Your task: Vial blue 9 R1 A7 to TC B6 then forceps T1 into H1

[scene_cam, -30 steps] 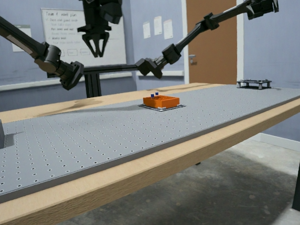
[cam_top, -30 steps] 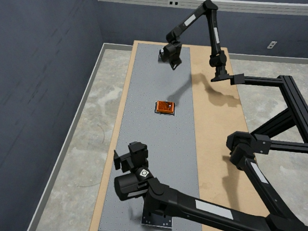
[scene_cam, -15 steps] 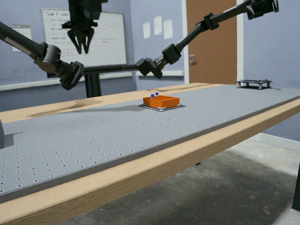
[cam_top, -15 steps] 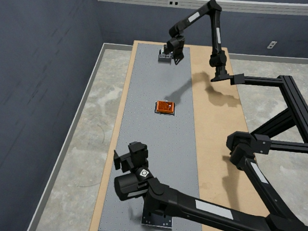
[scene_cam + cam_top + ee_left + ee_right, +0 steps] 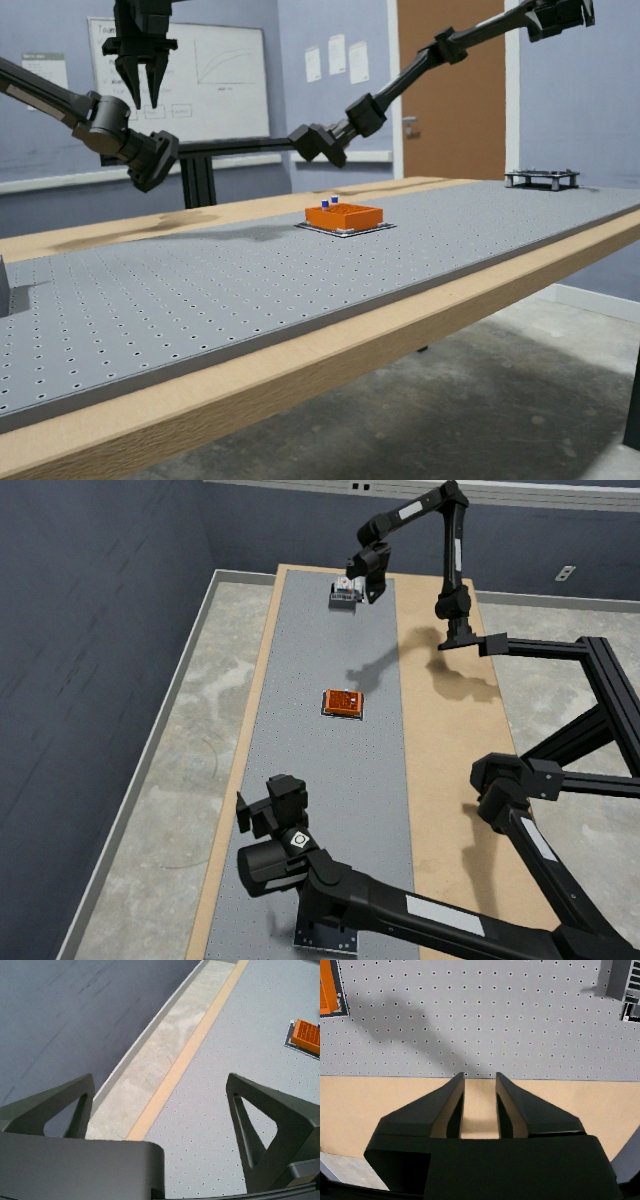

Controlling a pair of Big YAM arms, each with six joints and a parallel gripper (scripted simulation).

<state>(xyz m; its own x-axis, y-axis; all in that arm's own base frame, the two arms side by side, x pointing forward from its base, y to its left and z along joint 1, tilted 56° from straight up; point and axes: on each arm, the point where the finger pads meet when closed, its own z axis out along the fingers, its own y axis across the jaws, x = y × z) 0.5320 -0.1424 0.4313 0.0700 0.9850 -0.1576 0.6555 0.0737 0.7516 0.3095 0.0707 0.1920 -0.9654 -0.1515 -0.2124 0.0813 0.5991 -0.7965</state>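
Right now my right hand is 8 cm short of the grey holder H1, 25 cm to the left of it and 22 cm above it. From my right hand the other things lie so: orange tube carrier: 9 cm ahead, 31 cm to the left, 22 cm below.
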